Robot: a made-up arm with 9 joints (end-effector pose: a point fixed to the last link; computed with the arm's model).
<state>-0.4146 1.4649 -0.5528 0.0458 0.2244 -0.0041 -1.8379 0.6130 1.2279</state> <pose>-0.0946 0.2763 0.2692 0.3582 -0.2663 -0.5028 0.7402</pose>
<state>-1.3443 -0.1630 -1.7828 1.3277 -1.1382 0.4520 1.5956 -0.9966 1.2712</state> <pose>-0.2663 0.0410 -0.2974 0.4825 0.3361 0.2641 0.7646</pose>
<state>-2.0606 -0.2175 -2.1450 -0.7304 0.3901 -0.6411 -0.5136 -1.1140 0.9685</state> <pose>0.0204 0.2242 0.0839 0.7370 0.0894 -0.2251 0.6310</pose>
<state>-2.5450 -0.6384 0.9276 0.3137 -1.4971 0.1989 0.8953 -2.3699 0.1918</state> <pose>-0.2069 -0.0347 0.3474 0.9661 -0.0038 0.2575 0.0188</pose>
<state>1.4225 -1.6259 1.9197 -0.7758 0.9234 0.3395 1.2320 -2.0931 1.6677</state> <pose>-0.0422 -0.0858 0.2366 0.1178 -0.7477 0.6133 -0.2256</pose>
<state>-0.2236 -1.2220 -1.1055 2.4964 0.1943 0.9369 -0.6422 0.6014 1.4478</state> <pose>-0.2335 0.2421 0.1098 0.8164 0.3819 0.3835 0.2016</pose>
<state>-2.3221 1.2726 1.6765 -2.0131 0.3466 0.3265 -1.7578 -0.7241 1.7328</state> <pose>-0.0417 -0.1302 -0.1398 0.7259 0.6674 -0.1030 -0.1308</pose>
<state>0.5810 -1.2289 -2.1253 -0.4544 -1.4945 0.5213 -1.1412 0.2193 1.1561</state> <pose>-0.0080 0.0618 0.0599 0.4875 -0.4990 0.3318 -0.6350</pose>
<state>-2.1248 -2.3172 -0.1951 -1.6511 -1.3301 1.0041 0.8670 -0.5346 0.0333</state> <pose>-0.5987 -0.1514 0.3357 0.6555 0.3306 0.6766 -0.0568</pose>
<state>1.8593 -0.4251 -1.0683 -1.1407 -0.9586 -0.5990 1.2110 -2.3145 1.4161</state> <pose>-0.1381 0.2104 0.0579 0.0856 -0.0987 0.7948 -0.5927</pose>
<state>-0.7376 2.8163 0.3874 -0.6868 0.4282 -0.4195 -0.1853 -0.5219 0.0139</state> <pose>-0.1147 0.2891 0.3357 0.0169 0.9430 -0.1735 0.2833</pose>
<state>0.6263 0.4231 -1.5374 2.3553 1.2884 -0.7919 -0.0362 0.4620 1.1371</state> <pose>-0.0787 -0.1769 0.2776 0.1574 -0.3557 -0.8439 -0.3696</pose>
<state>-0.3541 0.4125 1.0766 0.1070 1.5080 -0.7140 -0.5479 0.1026 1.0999</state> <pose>-0.0403 0.2790 0.1939 0.7639 -0.2754 -0.2660 0.5194</pose>
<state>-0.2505 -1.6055 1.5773 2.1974 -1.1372 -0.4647 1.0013 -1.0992 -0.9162</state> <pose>-0.0062 0.2686 0.4807 0.7354 -0.5763 0.3564 0.0023</pose>
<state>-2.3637 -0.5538 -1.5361 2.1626 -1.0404 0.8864 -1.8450 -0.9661 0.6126</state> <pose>0.1661 -0.2309 0.3865 0.0120 -0.7117 0.6857 -0.1521</pose>
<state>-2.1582 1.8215 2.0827 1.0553 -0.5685 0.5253 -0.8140 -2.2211 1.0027</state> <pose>-0.2201 0.3044 -0.0522 0.2347 0.0759 0.1998 0.9483</pose>
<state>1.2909 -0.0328 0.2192 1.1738 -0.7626 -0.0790 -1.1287 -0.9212 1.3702</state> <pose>0.0604 0.2119 0.1378 0.3929 -0.6193 0.2159 0.6446</pose>
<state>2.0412 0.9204 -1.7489 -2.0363 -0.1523 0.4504 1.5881 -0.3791 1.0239</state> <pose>-0.1901 -0.4058 -0.3215 0.4060 0.0314 0.5850 0.7014</pose>
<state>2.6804 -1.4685 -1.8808 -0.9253 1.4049 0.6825 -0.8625 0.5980 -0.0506</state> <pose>0.0906 0.0517 0.1101 0.9026 0.0360 0.1213 -0.4115</pose>
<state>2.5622 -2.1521 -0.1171 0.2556 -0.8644 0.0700 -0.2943 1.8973 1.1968</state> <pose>0.2526 -0.0999 0.1306 0.7502 -0.2160 -0.0555 0.6225</pose>
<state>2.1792 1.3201 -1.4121 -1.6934 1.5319 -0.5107 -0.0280 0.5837 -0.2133</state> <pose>-0.0821 -0.2831 0.2343 0.3357 -0.6338 0.5423 0.4377</pose>
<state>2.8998 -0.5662 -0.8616 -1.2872 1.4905 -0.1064 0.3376 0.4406 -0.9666</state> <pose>-0.3112 -0.0207 0.2523 0.8373 0.1029 0.5139 -0.1560</pose>
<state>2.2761 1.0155 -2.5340 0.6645 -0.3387 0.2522 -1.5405 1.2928 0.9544</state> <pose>-0.0403 -0.0171 0.1640 0.6824 0.5257 -0.4501 -0.2354</pose>
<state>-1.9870 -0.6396 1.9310 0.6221 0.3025 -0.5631 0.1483 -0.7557 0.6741</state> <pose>-0.2599 0.0494 0.2495 0.0340 0.7423 0.6529 -0.1470</pose>
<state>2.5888 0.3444 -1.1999 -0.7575 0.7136 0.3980 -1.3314 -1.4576 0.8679</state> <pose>-0.3599 -0.0181 0.4603 0.0753 -0.4174 0.6959 -0.5795</pose>
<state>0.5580 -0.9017 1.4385 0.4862 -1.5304 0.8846 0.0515 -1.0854 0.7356</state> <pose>0.1410 0.1919 0.2553 0.1027 -0.4867 0.0936 0.8624</pose>
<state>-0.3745 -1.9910 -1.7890 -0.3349 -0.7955 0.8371 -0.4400 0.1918 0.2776</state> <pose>-0.2474 0.1665 0.0080 0.0245 0.5494 0.2848 0.7851</pose>
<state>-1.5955 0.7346 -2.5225 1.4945 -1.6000 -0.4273 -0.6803 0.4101 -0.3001</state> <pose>-0.1628 0.0556 0.0359 0.1368 0.8433 0.2993 0.4249</pose>
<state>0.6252 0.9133 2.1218 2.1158 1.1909 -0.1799 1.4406 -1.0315 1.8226</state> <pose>-0.1274 0.0541 -0.2303 0.6936 -0.0029 0.0130 -0.7202</pose>
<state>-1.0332 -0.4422 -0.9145 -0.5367 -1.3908 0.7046 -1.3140 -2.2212 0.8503</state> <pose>0.1271 0.1594 -0.1442 0.8575 0.5137 0.0267 0.0108</pose>
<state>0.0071 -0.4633 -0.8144 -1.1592 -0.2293 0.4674 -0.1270 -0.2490 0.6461</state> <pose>-0.1417 -0.0930 0.2085 0.1434 -0.5144 -0.5450 -0.6464</pose>
